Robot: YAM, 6 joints.
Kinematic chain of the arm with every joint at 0, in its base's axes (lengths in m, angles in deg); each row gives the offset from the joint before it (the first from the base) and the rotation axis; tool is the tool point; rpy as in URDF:
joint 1: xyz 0 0 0.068 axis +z
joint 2: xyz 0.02 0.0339 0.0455 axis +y
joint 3: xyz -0.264 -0.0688 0 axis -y
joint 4: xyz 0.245 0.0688 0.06 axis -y
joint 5: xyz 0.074 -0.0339 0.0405 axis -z
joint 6: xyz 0.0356 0 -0.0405 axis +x
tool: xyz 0 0 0 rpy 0 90 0
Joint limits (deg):
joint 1: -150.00..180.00
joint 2: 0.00..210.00
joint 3: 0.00..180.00
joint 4: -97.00..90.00
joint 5: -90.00..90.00
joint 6: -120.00..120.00
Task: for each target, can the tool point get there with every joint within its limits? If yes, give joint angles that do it. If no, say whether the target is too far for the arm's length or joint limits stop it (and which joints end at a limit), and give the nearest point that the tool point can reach.
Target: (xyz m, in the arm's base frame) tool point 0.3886 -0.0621 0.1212
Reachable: yes | joints -12.70 116.88 70.05 -18.18 -44.26 -96.08
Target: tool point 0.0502 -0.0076 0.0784
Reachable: yes | joints -45.94 134.19 13.52 -69.95 -59.81 -77.06
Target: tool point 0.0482 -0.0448 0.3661
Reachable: yes | joints -74.64 22.05 46.48 -26.16 -76.24 36.98
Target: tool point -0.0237 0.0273 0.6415
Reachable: yes | joints 58.79 62.94 129.90 -35.00 -75.14 23.47
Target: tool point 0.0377 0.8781 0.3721
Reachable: no: too far | nearest point 0.0266 0.6187 0.2939 | short by 0.271 m
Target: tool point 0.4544 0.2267 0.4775
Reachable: yes | joints 28.58 130.93 141.06 26.51 30.86 36.35
